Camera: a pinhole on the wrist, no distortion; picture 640 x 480 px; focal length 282.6 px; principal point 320.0 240.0 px. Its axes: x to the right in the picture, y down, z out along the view. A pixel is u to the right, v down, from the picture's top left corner.
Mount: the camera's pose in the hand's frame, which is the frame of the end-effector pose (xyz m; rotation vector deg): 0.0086 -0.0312 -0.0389 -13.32 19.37 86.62
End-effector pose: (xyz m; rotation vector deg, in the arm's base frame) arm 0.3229 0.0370 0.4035 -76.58 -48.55 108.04
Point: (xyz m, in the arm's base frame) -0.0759 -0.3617 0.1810
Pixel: 480 324
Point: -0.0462 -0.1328 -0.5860
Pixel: outside the picture
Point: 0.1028 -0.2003 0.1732
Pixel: 554 288
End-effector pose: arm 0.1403 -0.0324 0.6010 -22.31 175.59 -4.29
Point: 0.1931 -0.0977 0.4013
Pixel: 160 302
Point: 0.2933 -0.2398 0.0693
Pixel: 96 303
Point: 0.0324 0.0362 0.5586
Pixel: 546 74
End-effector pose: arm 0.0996 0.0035 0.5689 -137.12 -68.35 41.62
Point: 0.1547 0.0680 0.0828
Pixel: 394 142
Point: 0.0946 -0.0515 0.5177
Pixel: 467 382
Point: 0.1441 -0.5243 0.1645
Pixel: 589 458
